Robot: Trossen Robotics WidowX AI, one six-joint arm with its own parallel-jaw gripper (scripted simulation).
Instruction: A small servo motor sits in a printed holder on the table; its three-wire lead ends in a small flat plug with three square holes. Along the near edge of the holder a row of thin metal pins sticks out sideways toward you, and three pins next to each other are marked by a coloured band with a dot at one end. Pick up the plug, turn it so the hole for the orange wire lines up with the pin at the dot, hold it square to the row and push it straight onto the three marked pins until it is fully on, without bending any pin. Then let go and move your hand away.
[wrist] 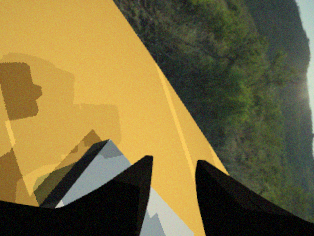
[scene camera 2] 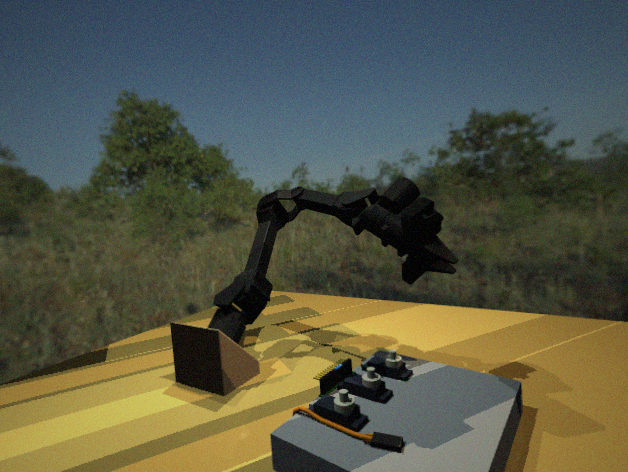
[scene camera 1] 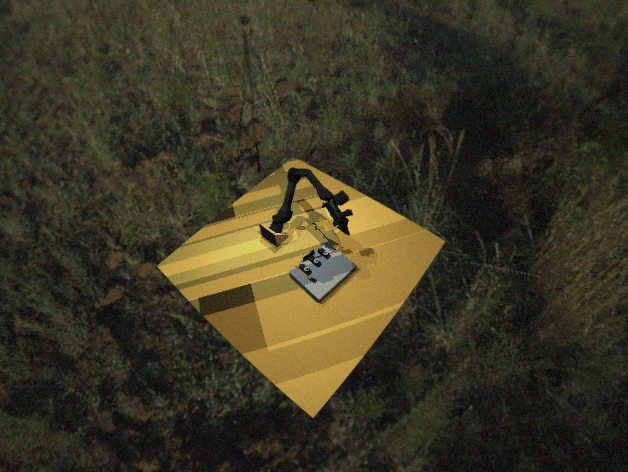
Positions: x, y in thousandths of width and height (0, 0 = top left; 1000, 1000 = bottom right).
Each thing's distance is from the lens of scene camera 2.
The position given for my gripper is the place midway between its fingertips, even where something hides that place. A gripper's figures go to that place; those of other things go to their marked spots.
my gripper (scene camera 2: 725, 567): 0.67 m
grey printed holder (scene camera 2: 703, 872): 0.57 m
